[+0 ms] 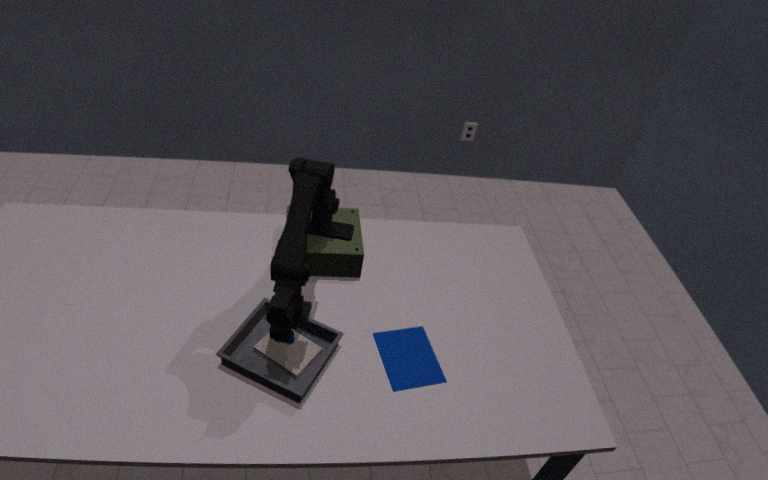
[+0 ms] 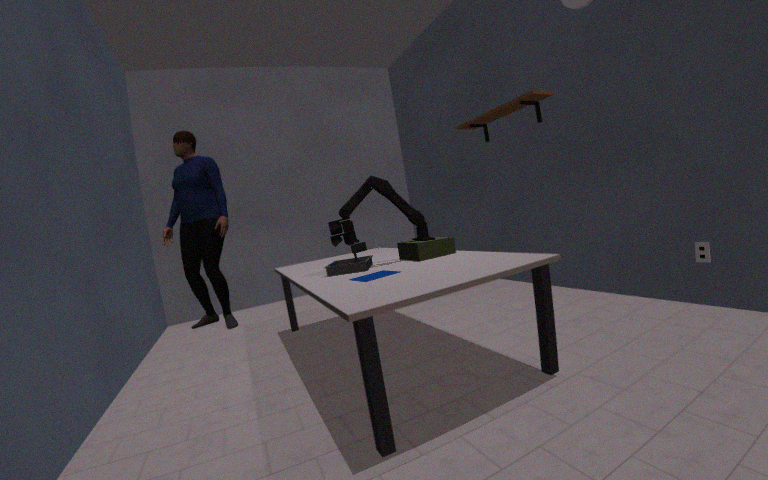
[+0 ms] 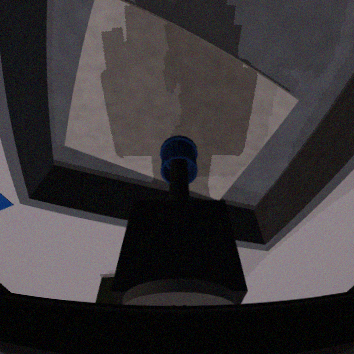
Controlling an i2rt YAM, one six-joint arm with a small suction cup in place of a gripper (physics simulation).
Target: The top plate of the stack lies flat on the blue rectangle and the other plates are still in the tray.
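A dark grey tray sits on the white table, left of the blue rectangle. A pale square plate lies on top of the stack inside the tray; the plates under it are hidden. My blue suction cup points down and rests on this top plate near its edge, gripping it. The plate is inside the tray walls, well apart from the blue rectangle. The arm's shadow falls across the plate.
The arm's green base block stands behind the tray. A person in a blue top stands on the floor beyond the table's far side. A wooden shelf hangs on the wall.
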